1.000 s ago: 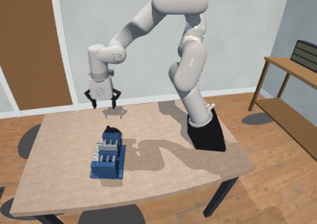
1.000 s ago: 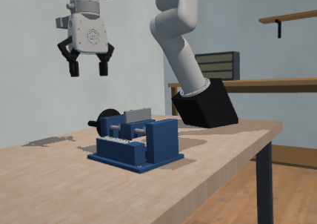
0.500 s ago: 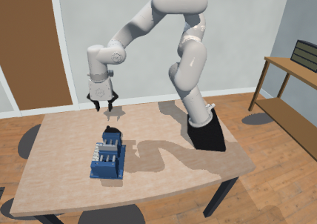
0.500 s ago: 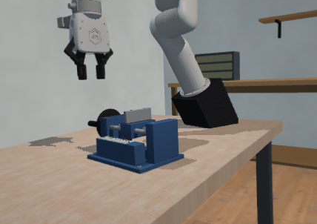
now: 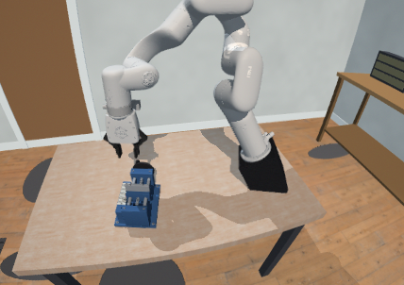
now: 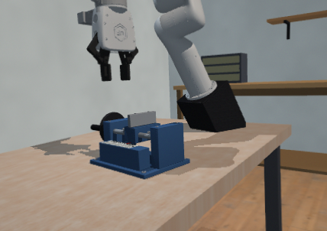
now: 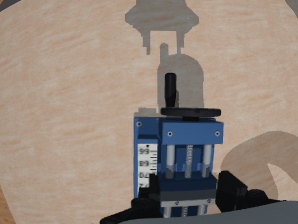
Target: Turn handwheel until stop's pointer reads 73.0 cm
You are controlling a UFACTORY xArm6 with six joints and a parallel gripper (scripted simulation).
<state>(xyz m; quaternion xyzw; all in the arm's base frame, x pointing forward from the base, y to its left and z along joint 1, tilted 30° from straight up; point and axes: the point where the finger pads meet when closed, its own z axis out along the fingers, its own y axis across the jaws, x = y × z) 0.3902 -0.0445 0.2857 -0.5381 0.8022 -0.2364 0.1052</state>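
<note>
Now: the black handwheel 14 cm below my hand, 7 cm to the right of it and 4 cm behind it. Round my hand: grey stop block: 13 cm below, 6 cm to the left, 1 cm ahead.
</note>
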